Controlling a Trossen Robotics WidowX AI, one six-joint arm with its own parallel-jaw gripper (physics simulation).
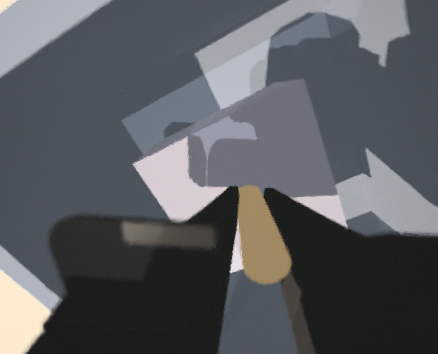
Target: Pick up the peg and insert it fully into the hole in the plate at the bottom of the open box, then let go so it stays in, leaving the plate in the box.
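Frame: origin at the arm's base, x back, y up, z left, level; centimetres.
Seen in the pictures: gripper, between the fingertips: (pixel 250 195).
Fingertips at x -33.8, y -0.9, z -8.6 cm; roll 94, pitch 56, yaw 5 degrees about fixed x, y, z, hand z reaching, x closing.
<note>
Pixels of each thing's top centre, then the offset from my fingertips to it. "pt": a spot on its surface instead.
- peg, centre of its top: (pixel 272 280) dx +0.1, dy +5.1, dz +0.1 cm
- plate, a spot on its surface: (pixel 162 185) pt dx -2.8, dy -0.4, dz +3.7 cm
- open box, a spot on its surface: (pixel 42 32) pt dx -8.5, dy +3.6, dz +1.6 cm
The peg (pixel 264 245) is tan, with a rounded near end, and sits between the two black fingers. My gripper (pixel 250 195) is shut on it. The far end of the peg points at the plate (pixel 162 185), a pale pinkish block seen at an angle and largely in shadow. The fingertips are over the plate's lower middle part. The hole does not show; the peg and fingers cover that area. Whether the peg's tip is above the hole or inside it cannot be told. The plate lies on the dark grey floor of the open box (pixel 42 32).
The box's light grey wall crosses the upper left corner, and another stretch of wall shows at the lower left, with a cream surface beyond it. Shadows and pale lit patches cross the box floor around the plate, at the top and right.
</note>
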